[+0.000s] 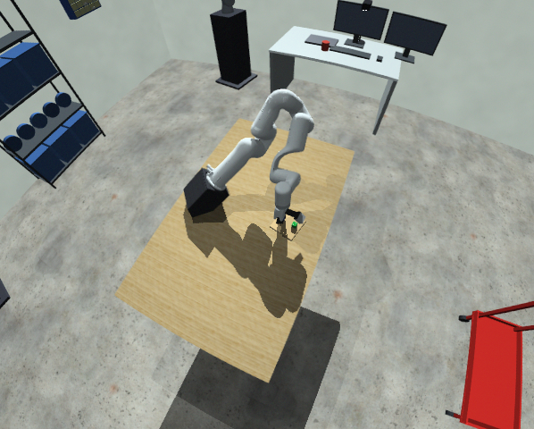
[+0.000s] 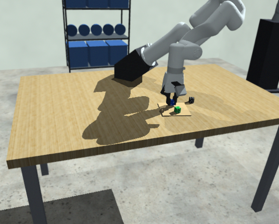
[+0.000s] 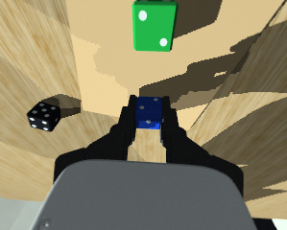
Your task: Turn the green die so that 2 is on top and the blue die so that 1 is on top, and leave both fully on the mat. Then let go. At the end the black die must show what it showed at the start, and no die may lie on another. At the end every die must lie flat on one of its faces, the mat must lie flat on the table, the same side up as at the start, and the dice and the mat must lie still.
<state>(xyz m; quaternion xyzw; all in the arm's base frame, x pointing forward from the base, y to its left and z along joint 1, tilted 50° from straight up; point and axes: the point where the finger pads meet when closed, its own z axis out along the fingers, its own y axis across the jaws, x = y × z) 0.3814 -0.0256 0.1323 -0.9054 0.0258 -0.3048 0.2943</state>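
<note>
Now: hand 10 mm above the blue die. From my hand the other things lie so: black die 40 mm behind, 120 mm to the left, 20 mm below; tan mat 40 mm ahead, 10 mm to the left, 30 mm below; green die 70 mm ahead, 10 mm to the left, 10 mm below.
</note>
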